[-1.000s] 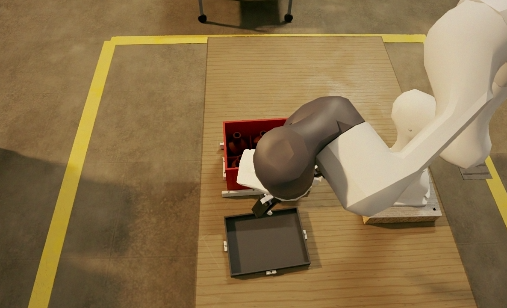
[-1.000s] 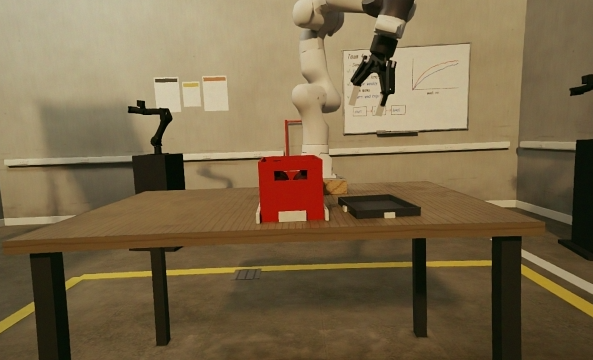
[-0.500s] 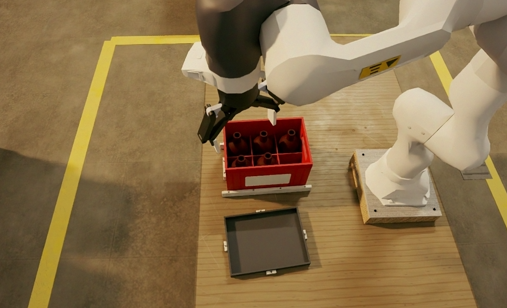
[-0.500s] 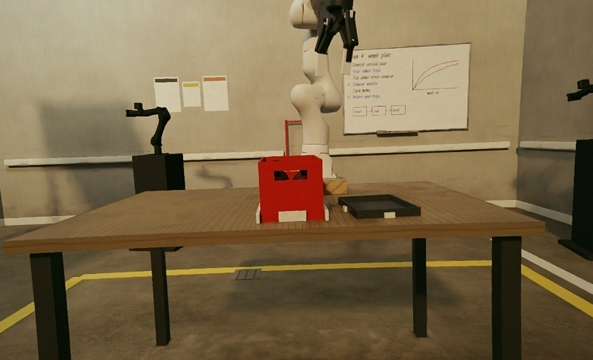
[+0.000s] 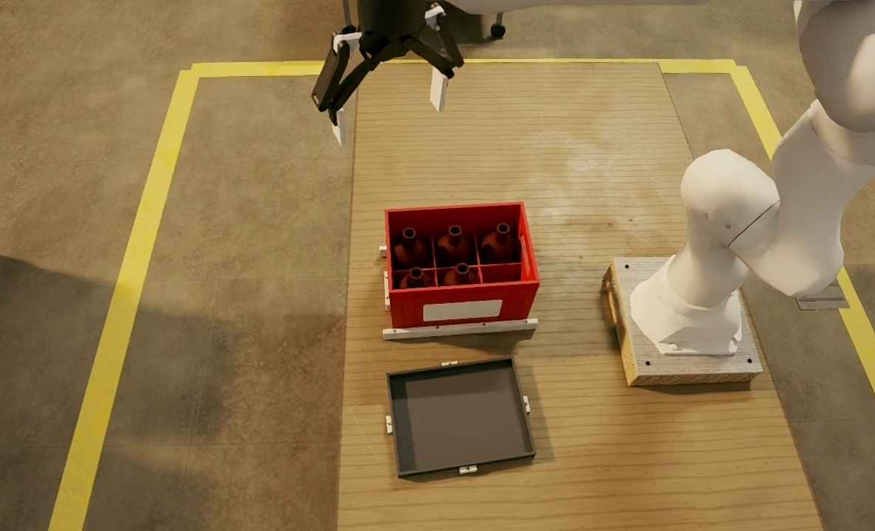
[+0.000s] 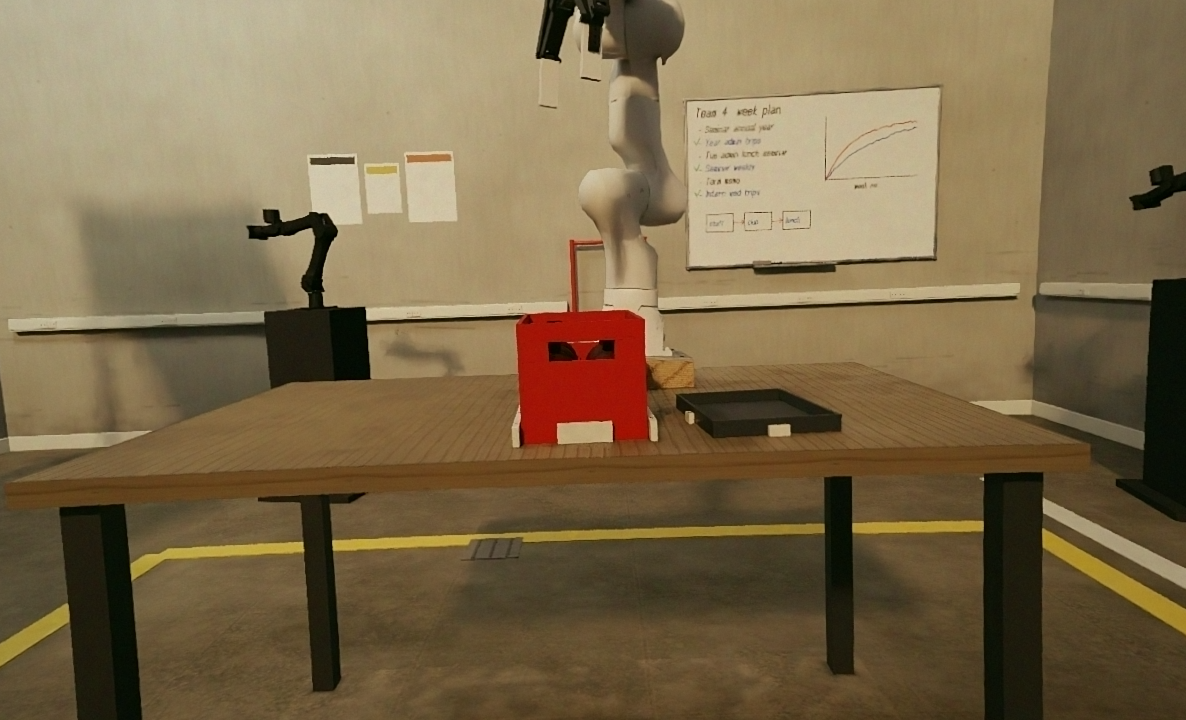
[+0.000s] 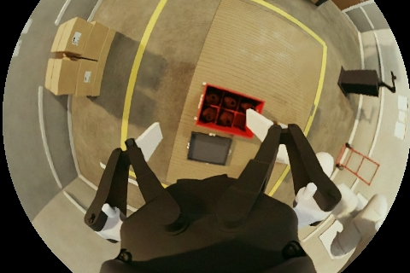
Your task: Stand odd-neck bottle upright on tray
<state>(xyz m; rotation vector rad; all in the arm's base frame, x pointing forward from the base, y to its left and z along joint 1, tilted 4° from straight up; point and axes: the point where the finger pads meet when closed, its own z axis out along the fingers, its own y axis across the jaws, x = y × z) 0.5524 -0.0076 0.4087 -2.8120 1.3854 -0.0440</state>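
Right now the crate is 11 cm behind my hand, 2 cm to the right of it and 42 cm below it. From my hand the other things lie so: glass bottle 12 cm behind, 2 cm to the left, 41 cm below; dark tray 16 cm behind, 24 cm to the left, 49 cm below.
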